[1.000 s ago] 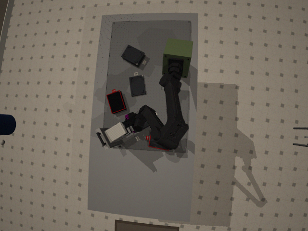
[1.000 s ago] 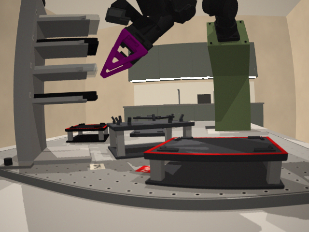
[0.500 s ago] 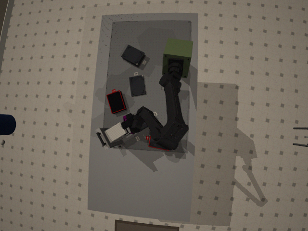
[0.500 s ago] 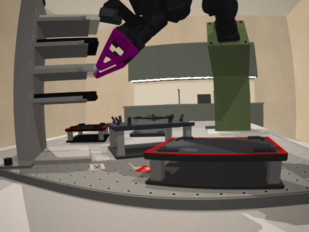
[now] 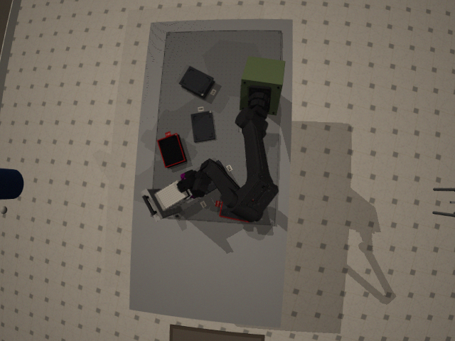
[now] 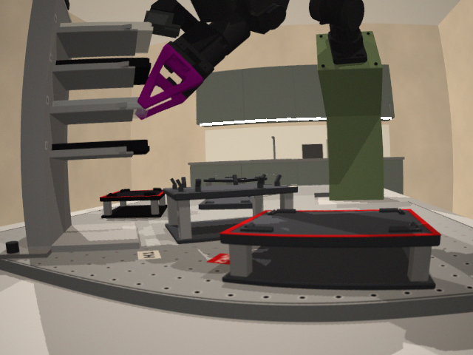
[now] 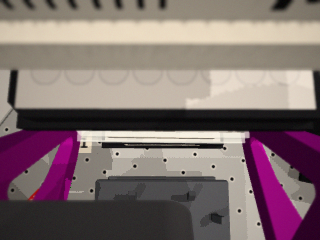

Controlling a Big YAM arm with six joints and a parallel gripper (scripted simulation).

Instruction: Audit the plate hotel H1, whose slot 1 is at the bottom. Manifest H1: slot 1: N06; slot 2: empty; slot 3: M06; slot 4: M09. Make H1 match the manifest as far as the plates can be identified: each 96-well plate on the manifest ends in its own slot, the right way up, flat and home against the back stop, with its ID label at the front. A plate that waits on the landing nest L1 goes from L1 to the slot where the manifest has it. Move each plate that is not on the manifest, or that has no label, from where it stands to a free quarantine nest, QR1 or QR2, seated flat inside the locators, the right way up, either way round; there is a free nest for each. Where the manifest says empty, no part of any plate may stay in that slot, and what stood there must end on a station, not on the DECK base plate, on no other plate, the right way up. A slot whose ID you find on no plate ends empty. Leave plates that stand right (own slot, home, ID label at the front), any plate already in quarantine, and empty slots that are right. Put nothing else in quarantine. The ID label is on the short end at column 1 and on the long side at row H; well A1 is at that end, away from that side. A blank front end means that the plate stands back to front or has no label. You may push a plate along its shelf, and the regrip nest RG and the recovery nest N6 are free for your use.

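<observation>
The clear 96-well plate lies 5 cm ahead of my hand and 4 cm to the left of it. From my hand the other things lie so: white well plate: 5 cm ahead, 4 cm to the left, 11 cm above; regrip nest RG: 9 cm behind, 7 cm to the right, 12 cm below; H1 tag: 6 cm behind, 8 cm to the left, 17 cm below.
</observation>
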